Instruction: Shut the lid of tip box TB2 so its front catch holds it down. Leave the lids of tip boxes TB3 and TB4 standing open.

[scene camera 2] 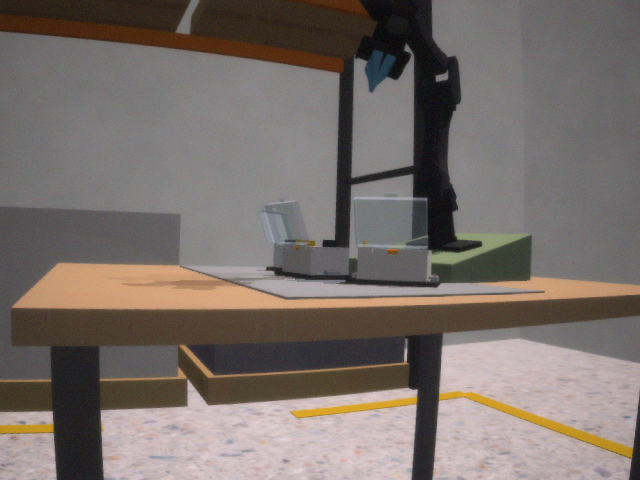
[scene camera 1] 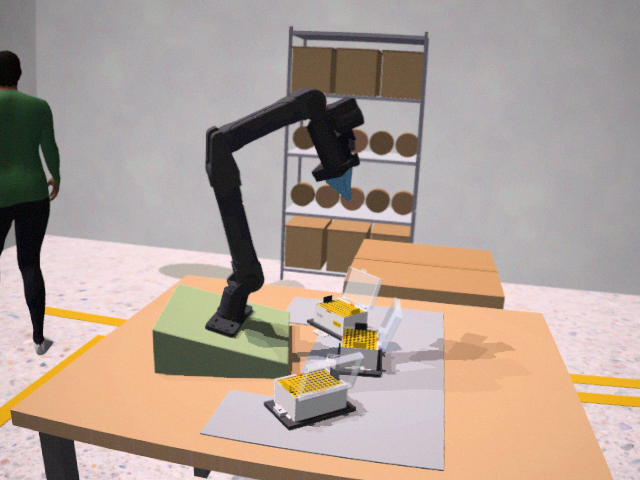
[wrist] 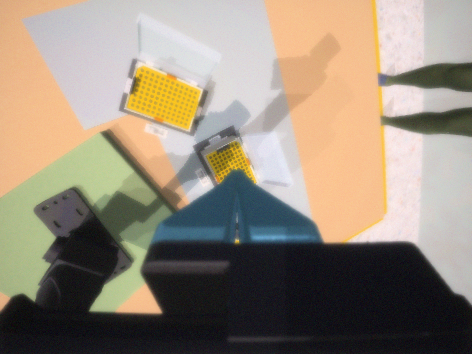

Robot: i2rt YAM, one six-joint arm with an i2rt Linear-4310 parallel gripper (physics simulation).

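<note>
Tip box TB2 is the nearest box in scene camera 1; its clear lid stands open. In scene camera 2 it overlaps the box before it, and it does not show in the wrist view. TB3, the middle box, has its lid open. TB4 has its lid open. My gripper is shut and empty, high above the boxes.
The boxes stand on a grey mat on the wooden table. My arm stands on a green wedge block beside them. A shelf unit stands behind. A person stands at the left in scene camera 1.
</note>
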